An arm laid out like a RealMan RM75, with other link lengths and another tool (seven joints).
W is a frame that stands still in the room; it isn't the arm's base.
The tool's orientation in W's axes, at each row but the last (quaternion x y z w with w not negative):
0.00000 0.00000 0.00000 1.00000
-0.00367 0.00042 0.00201 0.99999
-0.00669 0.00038 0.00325 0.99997
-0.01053 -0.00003 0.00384 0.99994
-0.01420 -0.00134 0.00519 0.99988
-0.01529 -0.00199 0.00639 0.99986
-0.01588 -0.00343 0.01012 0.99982
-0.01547 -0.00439 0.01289 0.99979
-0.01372 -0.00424 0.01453 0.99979
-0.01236 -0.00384 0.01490 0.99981
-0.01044 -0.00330 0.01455 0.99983
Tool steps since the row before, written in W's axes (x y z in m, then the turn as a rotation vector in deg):
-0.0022 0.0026 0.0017 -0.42 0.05 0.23
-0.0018 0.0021 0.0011 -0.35 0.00 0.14
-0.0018 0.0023 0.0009 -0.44 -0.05 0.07
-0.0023 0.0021 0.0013 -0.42 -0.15 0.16
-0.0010 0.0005 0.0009 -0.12 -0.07 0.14
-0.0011 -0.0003 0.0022 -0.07 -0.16 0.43
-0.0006 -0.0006 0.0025 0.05 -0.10 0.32
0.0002 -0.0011 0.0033 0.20 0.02 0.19
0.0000 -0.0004 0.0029 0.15 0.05 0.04
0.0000 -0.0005 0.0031 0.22 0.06 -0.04
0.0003 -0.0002 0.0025 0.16 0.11 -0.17
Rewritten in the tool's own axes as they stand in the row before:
-0.0022 0.0026 0.0017 -0.42 0.05 0.23
-0.0018 0.0021 0.0011 -0.35 0.00 0.14
-0.0018 0.0023 0.0009 -0.44 -0.05 0.07
-0.0023 0.0021 0.0013 -0.42 -0.15 0.16
-0.0010 0.0005 0.0009 -0.12 -0.07 0.14
-0.0011 -0.0004 0.0022 -0.07 -0.17 0.43
-0.0006 -0.0007 0.0025 0.05 -0.11 0.32
0.0002 -0.0012 0.0033 0.20 0.01 0.19
0.0000 -0.0005 0.0029 0.15 0.04 0.04
0.0000 -0.0006 0.0031 0.22 0.05 -0.04
0.0003 -0.0003 0.0025 0.16 0.11 -0.17

